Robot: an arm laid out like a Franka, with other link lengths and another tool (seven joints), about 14 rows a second.
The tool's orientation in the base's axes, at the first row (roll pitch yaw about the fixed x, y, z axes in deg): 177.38, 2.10, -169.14
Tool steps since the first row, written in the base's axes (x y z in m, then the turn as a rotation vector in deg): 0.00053, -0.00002, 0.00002, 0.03, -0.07, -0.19; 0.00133, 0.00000, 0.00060, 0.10, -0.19, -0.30; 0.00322, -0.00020, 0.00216, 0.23, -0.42, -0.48; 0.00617, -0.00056, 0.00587, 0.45, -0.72, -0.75; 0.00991, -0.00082, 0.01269, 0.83, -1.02, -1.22; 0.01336, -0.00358, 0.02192, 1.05, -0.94, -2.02; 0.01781, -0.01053, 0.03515, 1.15, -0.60, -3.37; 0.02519, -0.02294, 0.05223, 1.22, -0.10, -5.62; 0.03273, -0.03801, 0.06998, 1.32, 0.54, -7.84; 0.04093, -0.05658, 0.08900, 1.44, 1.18, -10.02; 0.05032, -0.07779, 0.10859, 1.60, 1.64, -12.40
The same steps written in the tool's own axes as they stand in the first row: -0.00052, -0.00012, -0.00001, -0.01, -0.08, 0.19; -0.00133, -0.00023, -0.00056, -0.05, -0.22, 0.29; -0.00320, -0.00071, -0.00208, -0.13, -0.48, 0.46; -0.00617, -0.00145, -0.00572, -0.28, -0.83, 0.72; -0.01004, -0.00211, -0.01244, -0.58, -1.21, 1.19; -0.01324, -0.00505, -0.02170, -0.78, -1.21, 2.00; -0.01678, -0.01210, -0.03515, -0.89, -0.96, 3.36; -0.02232, -0.02489, -0.05264, -0.97, -0.59, 5.64; -0.02753, -0.04030, -0.07093, -1.11, -0.08, 7.89; -0.03278, -0.05920, -0.09066, -1.27, 0.43, 10.10; -0.03872, -0.08089, -0.11106, -1.42, 0.74, 12.51
